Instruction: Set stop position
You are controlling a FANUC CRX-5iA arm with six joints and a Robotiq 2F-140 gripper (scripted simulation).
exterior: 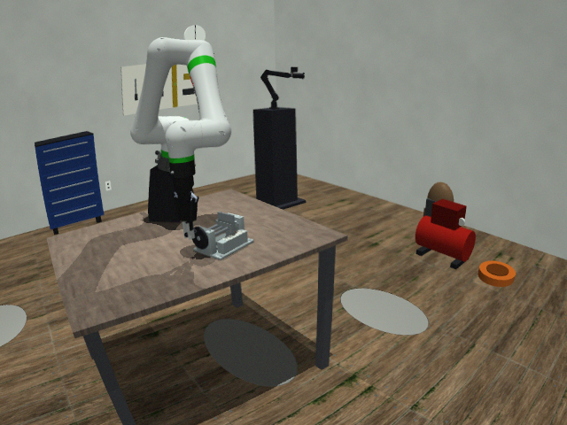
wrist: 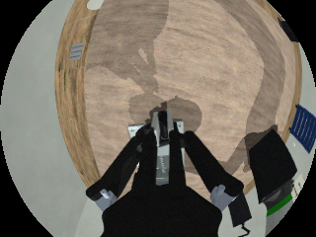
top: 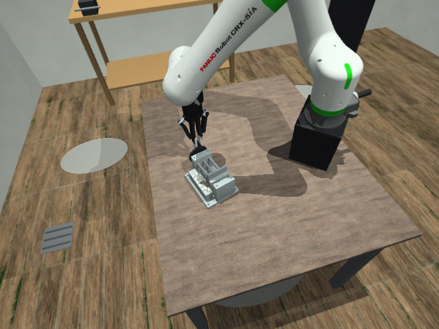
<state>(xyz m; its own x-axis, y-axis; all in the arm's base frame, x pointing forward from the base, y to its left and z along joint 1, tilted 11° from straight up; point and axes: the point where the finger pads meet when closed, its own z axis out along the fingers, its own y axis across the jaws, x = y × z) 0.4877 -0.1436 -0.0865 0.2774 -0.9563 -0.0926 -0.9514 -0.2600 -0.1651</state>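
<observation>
The black handwheel lies 2 cm to the left of my hand and 2 cm below it.
</observation>
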